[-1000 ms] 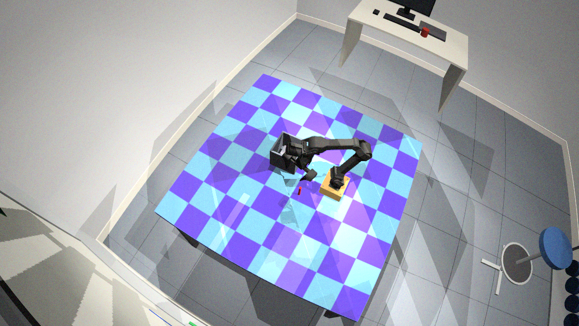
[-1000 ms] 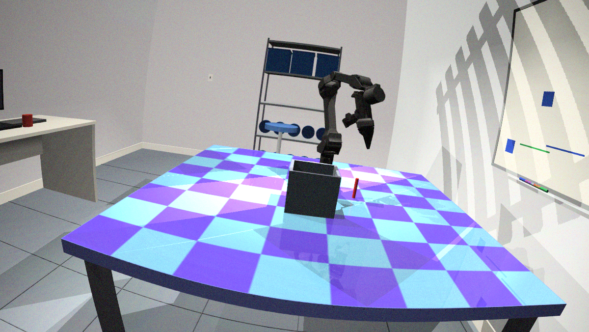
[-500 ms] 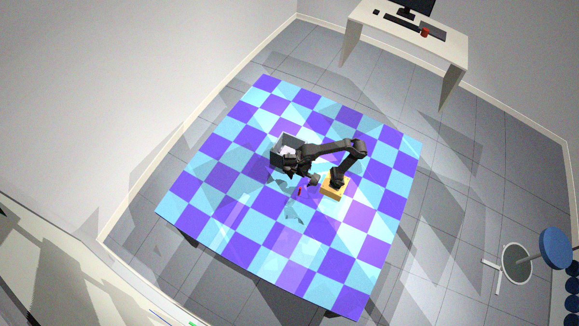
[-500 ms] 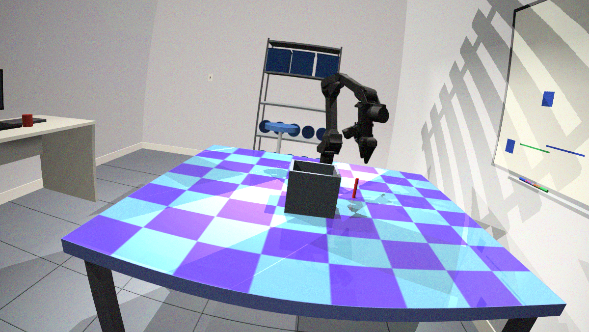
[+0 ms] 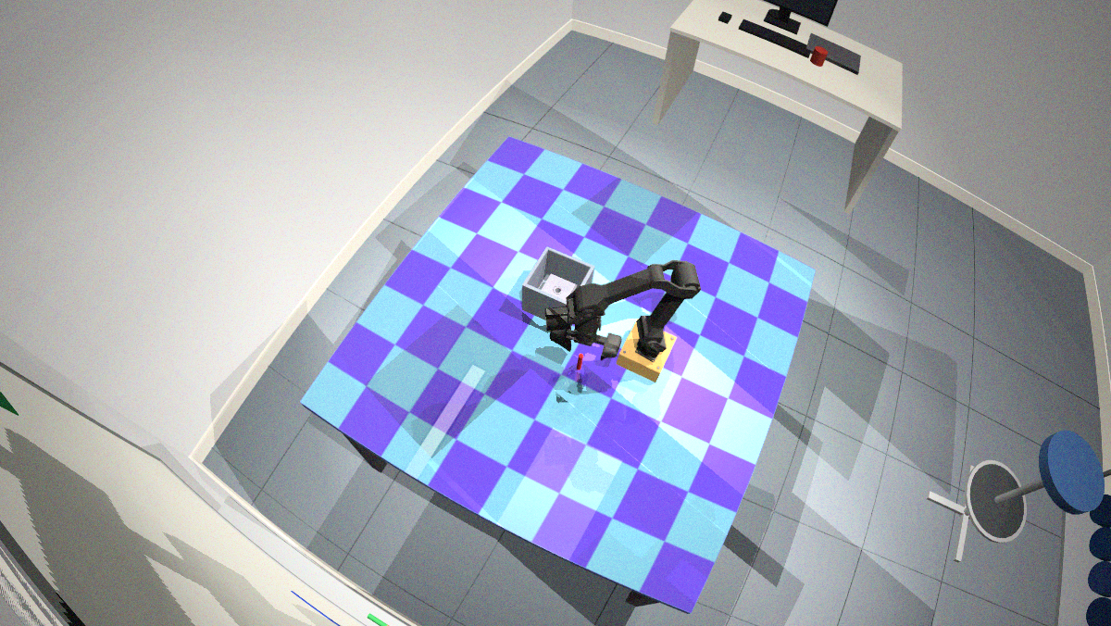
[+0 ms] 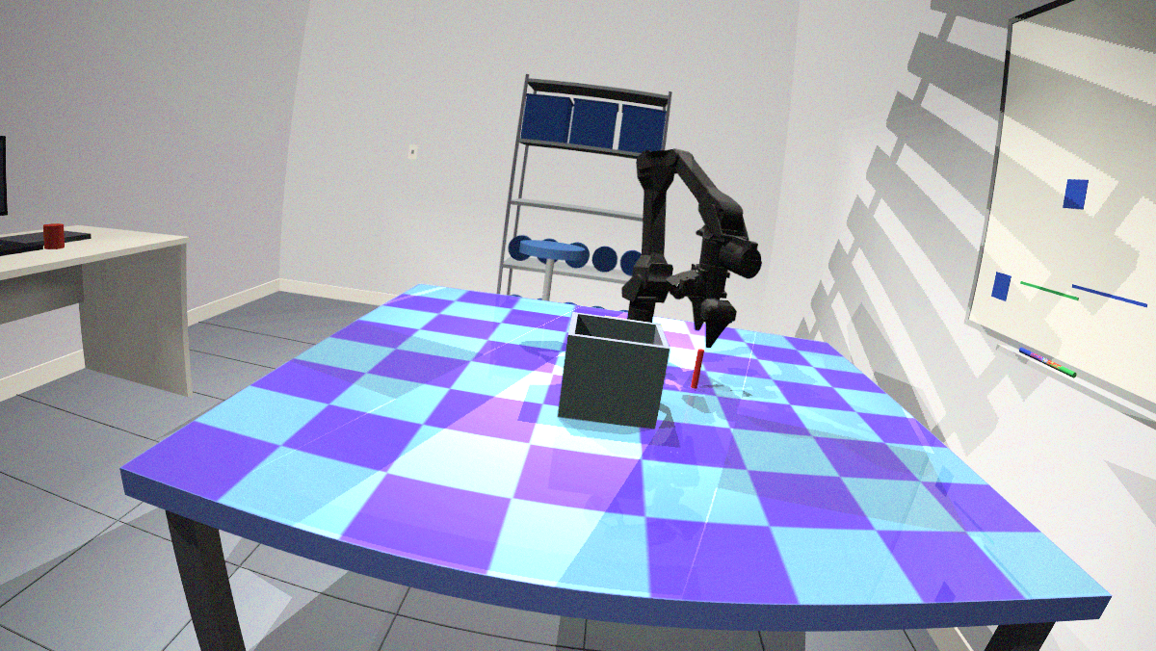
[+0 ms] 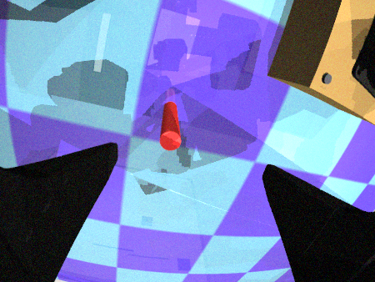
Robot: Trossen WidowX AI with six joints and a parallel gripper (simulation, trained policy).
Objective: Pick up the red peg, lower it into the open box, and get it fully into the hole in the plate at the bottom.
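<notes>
Right now my gripper tip is 1 cm short of the red peg and 6 cm above it. The rest, counted from my gripper tip: plate: 19 cm ahead, 16 cm to the right, 5 cm below.
</notes>
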